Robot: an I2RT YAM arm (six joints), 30 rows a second.
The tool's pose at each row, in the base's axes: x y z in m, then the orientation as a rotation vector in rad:
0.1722 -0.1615 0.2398 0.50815 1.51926 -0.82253
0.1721 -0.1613 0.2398 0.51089 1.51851 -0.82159
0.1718 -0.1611 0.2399 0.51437 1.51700 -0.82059
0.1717 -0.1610 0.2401 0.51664 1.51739 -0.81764
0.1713 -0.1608 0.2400 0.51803 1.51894 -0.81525
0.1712 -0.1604 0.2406 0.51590 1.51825 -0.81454
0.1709 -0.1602 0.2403 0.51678 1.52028 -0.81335
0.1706 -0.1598 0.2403 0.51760 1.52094 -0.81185
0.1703 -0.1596 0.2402 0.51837 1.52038 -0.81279
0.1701 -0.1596 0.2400 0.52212 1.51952 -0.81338
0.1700 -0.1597 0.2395 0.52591 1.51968 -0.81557
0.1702 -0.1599 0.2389 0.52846 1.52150 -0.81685
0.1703 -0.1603 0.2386 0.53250 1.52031 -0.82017
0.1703 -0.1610 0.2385 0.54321 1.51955 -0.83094
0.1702 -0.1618 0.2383 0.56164 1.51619 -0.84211
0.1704 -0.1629 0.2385 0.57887 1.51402 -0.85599
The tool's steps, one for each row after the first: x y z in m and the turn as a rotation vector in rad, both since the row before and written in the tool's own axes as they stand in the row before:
0.0000 0.0001 -0.0002 0.00114 0.00052 0.00229
-0.0001 -0.0001 -0.0003 0.00168 0.00017 0.00299
-0.0002 0.0000 -0.0001 -0.00064 0.00135 0.00290
0.0001 -0.0001 -0.0004 -0.00102 0.00198 0.00166
-0.0006 0.0001 -0.0004 -0.00155 -0.00148 -0.00039
0.0003 0.0000 -0.0004 -0.00065 0.00216 0.00046
0.0000 0.0000 -0.0005 -0.00061 0.00095 0.00113
0.0001 -0.0001 -0.0004 0.00115 -0.00018 0.00001
0.0002 -0.0001 -0.0001 0.00272 0.00082 0.00188
0.0005 0.0000 0.0000 0.00356 0.00168 0.00050
0.0006 0.0001 0.0003 0.00193 0.00262 -0.00018
0.0003 -0.0001 0.0004 0.00468 0.00060 0.00042
0.0002 -0.0004 0.0005 0.01318 0.00364 -0.00105
0.0003 -0.0005 0.0005 0.01839 0.00478 0.00357
-0.0001 -0.0006 0.0010 0.01917 0.00528 0.00073

